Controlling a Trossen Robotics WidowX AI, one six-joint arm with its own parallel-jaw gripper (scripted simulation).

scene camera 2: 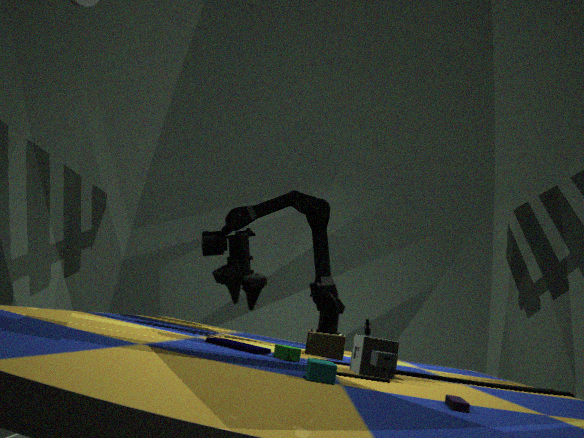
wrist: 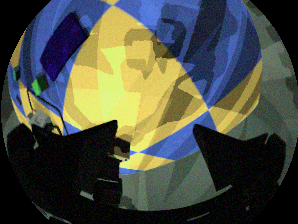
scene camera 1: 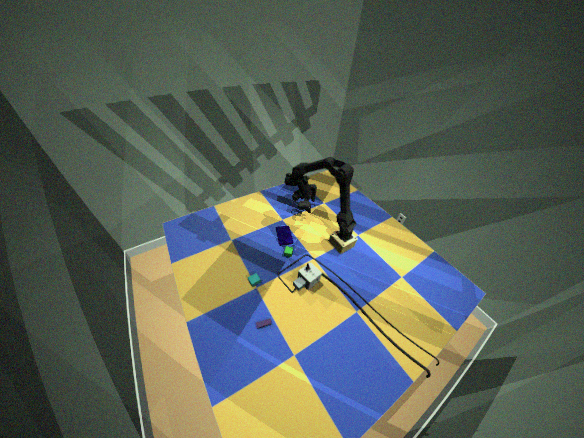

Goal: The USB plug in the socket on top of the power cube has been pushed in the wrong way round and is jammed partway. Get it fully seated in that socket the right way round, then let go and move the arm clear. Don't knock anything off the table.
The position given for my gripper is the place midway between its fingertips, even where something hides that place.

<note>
My gripper (scene camera 2: 243, 306) is open, with nothing in its grasp. Further things: a dark purple slab (wrist: 69, 35) and a grey power cube (scene camera 2: 362, 348).
My gripper also shows in the wrist view (wrist: 157, 126). The grey power cube also shows in scene camera 1 (scene camera 1: 313, 276).
</note>
